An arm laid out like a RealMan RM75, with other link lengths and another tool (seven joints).
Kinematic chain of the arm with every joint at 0, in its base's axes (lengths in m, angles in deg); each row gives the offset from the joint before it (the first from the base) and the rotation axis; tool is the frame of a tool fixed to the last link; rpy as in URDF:
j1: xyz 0 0 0.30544 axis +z
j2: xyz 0 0 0 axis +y
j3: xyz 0 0 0.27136 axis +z
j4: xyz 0 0 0 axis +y
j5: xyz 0 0 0.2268 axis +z
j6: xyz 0 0 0 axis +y
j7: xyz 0 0 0.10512 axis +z
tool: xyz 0.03 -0.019 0.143 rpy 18 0 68.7
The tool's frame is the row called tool.
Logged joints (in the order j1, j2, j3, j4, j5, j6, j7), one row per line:
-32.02, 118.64, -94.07, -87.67, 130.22, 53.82, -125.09
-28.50, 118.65, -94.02, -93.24, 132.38, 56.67, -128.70
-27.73, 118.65, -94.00, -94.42, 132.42, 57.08, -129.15
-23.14, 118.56, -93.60, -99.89, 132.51, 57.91, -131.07
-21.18, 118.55, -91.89, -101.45, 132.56, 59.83, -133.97
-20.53, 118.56, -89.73, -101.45, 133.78, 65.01, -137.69
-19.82, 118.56, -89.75, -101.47, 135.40, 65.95, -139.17
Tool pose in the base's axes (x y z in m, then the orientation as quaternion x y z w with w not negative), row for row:
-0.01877, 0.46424, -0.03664, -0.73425, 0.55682, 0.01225, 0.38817
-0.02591, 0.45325, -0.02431, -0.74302, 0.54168, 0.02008, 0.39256
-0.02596, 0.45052, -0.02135, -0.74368, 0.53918, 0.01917, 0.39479
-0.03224, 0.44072, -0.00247, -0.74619, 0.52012, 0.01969, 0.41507
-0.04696, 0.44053, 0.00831, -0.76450, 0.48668, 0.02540, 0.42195
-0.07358, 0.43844, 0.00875, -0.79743, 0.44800, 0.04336, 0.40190
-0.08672, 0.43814, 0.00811, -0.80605, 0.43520, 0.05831, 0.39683
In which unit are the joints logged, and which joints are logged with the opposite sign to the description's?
The joints are logged in degrees. Opposite sign: j2, j3, j4.
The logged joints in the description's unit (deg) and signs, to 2 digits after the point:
-32.02, -118.64, 94.07, 87.67, 130.22, 53.82, -125.09
-28.50, -118.65, 94.02, 93.24, 132.38, 56.67, -128.70
-27.73, -118.65, 94.00, 94.42, 132.42, 57.08, -129.15
-23.14, -118.56, 93.60, 99.89, 132.51, 57.91, -131.07
-21.18, -118.55, 91.89, 101.45, 132.56, 59.83, -133.97
-20.53, -118.56, 89.73, 101.45, 133.78, 65.01, -137.69
-19.82, -118.56, 89.75, 101.47, 135.40, 65.95, -139.17

